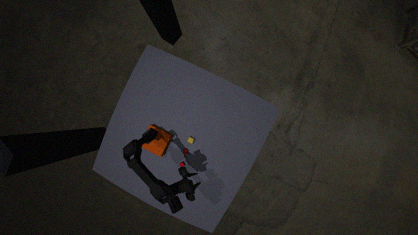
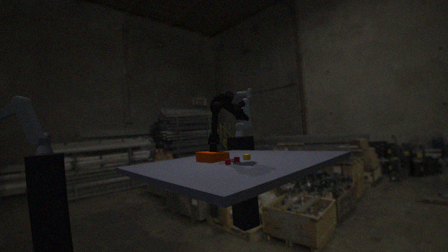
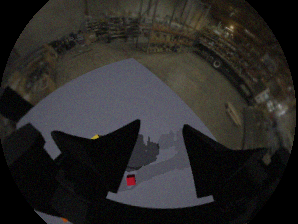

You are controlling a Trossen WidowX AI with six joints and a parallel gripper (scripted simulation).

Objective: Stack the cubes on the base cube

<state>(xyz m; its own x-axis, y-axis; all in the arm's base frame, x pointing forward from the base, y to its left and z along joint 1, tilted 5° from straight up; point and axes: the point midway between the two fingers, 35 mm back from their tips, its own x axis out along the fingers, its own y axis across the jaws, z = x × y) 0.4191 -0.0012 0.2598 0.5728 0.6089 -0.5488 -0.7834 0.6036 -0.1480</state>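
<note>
Now: the yellow cube 270 mm below my gripper tip, 170 mm behind it and 90 mm to the left of it.
</note>
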